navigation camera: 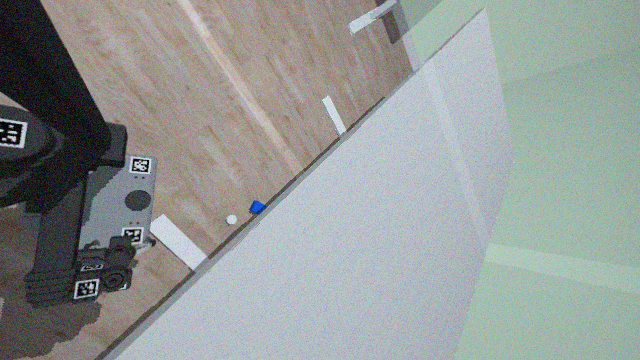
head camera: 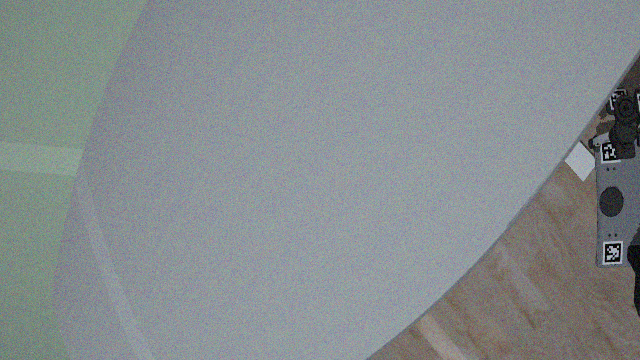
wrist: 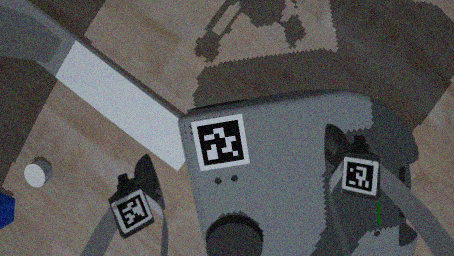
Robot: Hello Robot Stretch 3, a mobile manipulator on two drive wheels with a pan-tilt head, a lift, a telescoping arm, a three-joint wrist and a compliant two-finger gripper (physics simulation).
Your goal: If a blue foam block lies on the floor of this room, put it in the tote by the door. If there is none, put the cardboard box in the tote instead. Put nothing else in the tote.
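Frame: origin at the robot's base, x ahead, y right, z down, level; centimetres.
Where they show: gripper, fingertip midpoint: [wrist: 240, 159]; robot's base, link origin: [navigation camera: 137, 198] [head camera: 610, 202] [wrist: 235, 191].
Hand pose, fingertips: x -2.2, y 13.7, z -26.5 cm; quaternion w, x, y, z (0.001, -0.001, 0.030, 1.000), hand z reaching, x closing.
Things, the pixels of their top centre, and the offset from my fingertips. Level surfaces: height alone.
- small blue block, top centre: [navigation camera: 261, 209] dx +56.6, dy -9.8, dz +22.0 cm
- large pale panel, surface height: dz -68.6 cm
- short white cylinder, top centre: [wrist: 34, 175] [navigation camera: 231, 219] dx +41.6, dy -4.1, dz +24.1 cm
A small blue block [navigation camera: 257, 207] [wrist: 6, 210] lies on the wood floor; in the navigation camera it is beside the edge of the large pale panel, and in the wrist view it is cut off at the left edge. Whether it is foam cannot be told. My gripper [wrist: 240, 159] is open, with its fingers wide apart and nothing held between them. It hangs above my own grey base, and the block is outside the fingers, to their left in the wrist view. The tote, the door and the cardboard box do not show in these views.
A large pale panel [head camera: 300, 175] [navigation camera: 350, 225] hides much of the floor. A short white cylinder [navigation camera: 231, 219] [wrist: 35, 175] stands near the block. A long white bar [head camera: 581, 161] [navigation camera: 179, 242] [wrist: 117, 105] lies against my base [head camera: 611, 220] [navigation camera: 120, 200] [wrist: 285, 190]. Another white strip [navigation camera: 334, 115] lies farther off. Green walls stand behind.
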